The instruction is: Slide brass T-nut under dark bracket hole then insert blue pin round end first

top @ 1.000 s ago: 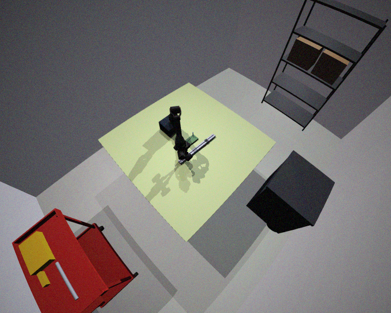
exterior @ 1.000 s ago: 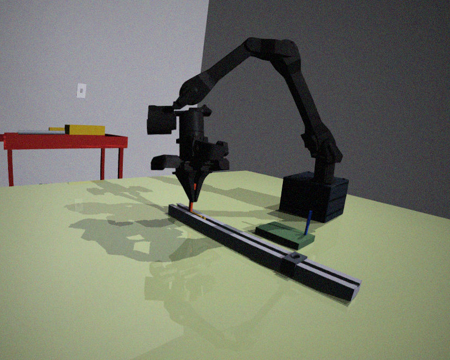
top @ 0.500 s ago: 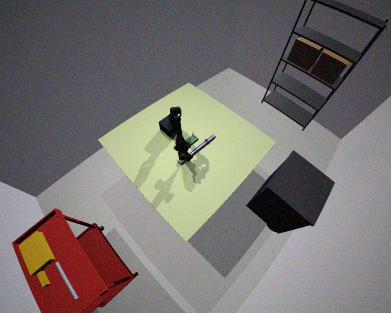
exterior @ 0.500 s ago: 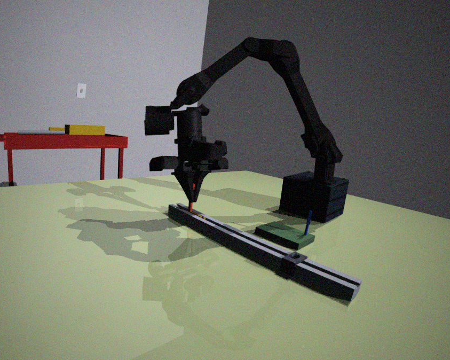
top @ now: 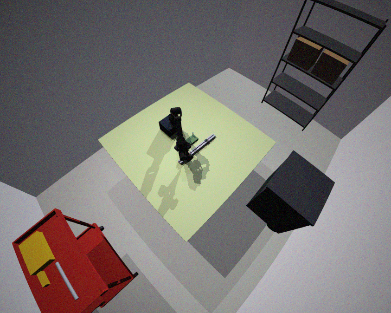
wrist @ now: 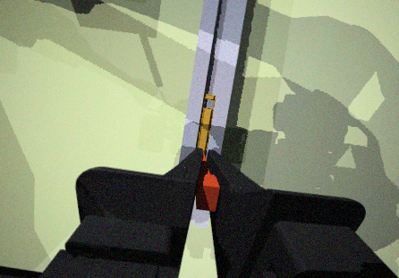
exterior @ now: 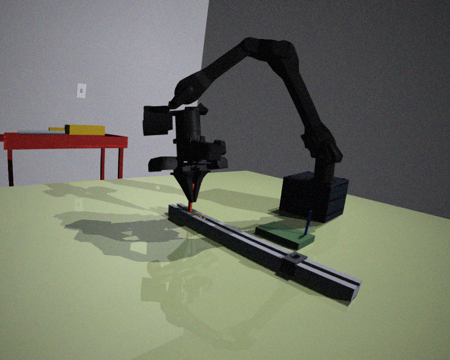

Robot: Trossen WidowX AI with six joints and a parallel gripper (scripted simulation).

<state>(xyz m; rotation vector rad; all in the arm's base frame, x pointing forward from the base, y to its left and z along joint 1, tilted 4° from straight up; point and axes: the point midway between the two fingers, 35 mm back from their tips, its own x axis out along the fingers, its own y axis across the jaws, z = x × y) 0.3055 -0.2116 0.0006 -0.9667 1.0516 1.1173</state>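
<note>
The blue pin lies 9 cm behind my gripper tip, 24 cm to the left of it and 2 cm below it. From my gripper tip the other things lie so: green tray: 8 cm behind, 22 cm to the left, 4 cm below; then brass T-nut: 2 cm to the left.
</note>
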